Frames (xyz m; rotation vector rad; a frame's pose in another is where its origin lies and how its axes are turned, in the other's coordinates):
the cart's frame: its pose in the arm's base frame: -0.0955 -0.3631 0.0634 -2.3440 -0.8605 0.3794
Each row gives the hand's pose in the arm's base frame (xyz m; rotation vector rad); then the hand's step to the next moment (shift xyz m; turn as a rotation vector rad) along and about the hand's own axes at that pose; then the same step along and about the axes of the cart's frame.
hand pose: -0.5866 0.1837 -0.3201 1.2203 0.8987 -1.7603
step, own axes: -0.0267 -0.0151 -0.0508 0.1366 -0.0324 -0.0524
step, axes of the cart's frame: 0.0458 -0.0365 0.0099 -0.0003 0.0514 0.1408
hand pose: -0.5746 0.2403 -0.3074 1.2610 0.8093 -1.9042
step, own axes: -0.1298 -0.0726 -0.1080 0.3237 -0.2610 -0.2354
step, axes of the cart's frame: 0.1195 -0.1385 -0.0182 0.0550 -0.0319 0.4736
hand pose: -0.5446 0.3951 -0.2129 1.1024 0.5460 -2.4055
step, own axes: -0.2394 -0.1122 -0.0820 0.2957 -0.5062 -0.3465
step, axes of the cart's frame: 0.2131 -0.1484 -0.0958 0.1957 -0.2139 0.6162
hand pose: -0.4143 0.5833 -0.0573 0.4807 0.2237 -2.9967
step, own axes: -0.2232 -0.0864 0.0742 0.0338 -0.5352 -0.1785
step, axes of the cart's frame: 0.1840 -0.0628 -0.1581 0.3403 -0.2863 0.3488
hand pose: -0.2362 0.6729 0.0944 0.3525 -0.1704 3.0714
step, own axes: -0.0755 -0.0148 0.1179 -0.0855 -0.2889 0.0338
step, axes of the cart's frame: 0.0689 -0.0121 -0.1221 0.2631 -0.1445 0.0424
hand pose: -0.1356 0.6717 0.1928 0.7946 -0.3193 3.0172
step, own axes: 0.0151 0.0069 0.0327 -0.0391 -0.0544 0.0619
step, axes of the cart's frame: -0.0093 -0.0117 -0.0335 0.0762 -0.0209 -0.0455
